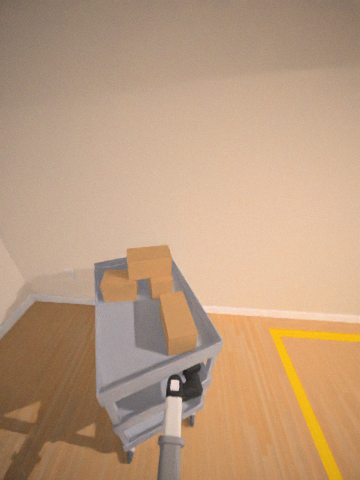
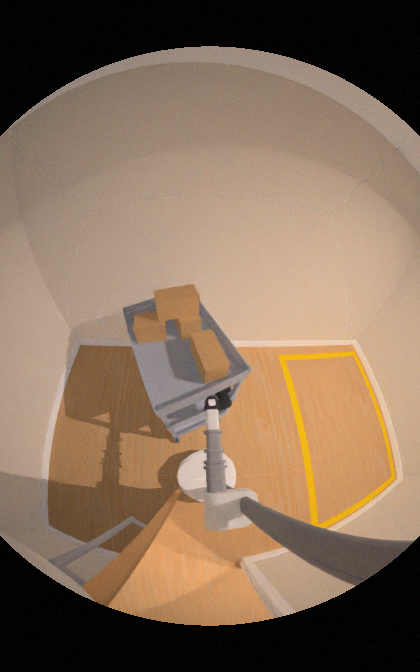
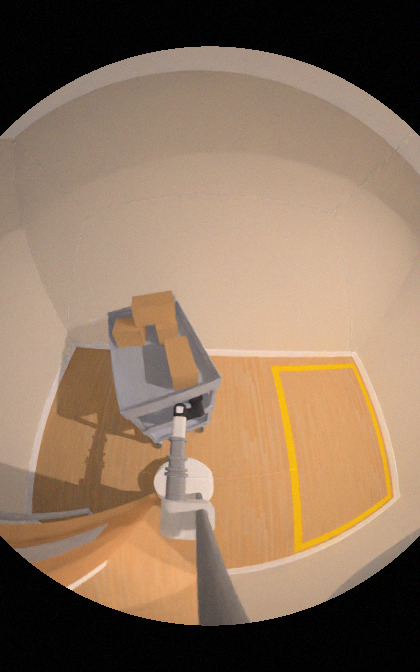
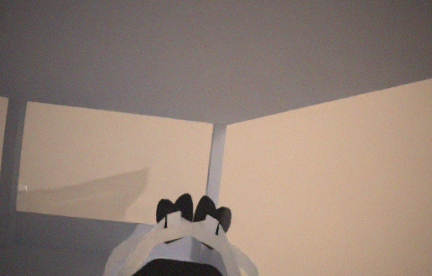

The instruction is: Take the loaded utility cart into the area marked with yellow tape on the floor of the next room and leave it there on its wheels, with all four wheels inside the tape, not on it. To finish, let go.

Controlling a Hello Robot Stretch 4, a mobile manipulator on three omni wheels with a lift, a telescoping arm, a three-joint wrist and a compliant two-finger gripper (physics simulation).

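Places are measured from the robot's base along level axes (x ahead, y left, z up), in centimetres.
Where they show: gripper, fingertip midpoint: point(image 4: 194, 210).
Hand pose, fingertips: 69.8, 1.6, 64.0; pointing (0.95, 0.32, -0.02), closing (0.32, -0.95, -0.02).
Things, the pixels of their top centre, and the offset from my fingertips, as dx, dy, dz. "*": a spot on its surface instead.
- yellow tape rectangle, surface spot: point(image 1: 300, 394) * -5.1, -91.2, -66.7
- cart's post, surface spot: point(image 4: 215, 158) * +30.6, +7.4, +3.2
The grey utility cart point(image 1: 112, 339) point(image 2: 160, 370) point(image 3: 131, 380) stands on its wheels near the far left corner of the room. It carries several brown cardboard boxes point(image 1: 177, 321) point(image 2: 210, 356) point(image 3: 181, 362) on its top tray. The yellow tape rectangle point(image 1: 300, 394) point(image 2: 300, 425) point(image 3: 289, 450) lies on the floor to the right, and the cart is wholly outside it. My gripper point(image 1: 193, 381) point(image 2: 222, 400) point(image 3: 196, 407) point(image 4: 193, 208) reaches in under the top tray, close to the cart's post point(image 4: 215, 158). Its fingers are together with nothing between them.
The far wall with its white baseboard point(image 1: 279, 313) runs just behind the cart, and a side wall point(image 2: 30, 350) closes the left. My round base point(image 2: 192, 475) point(image 3: 197, 480) stands on the wood floor behind the cart. Open floor lies between the cart and the tape.
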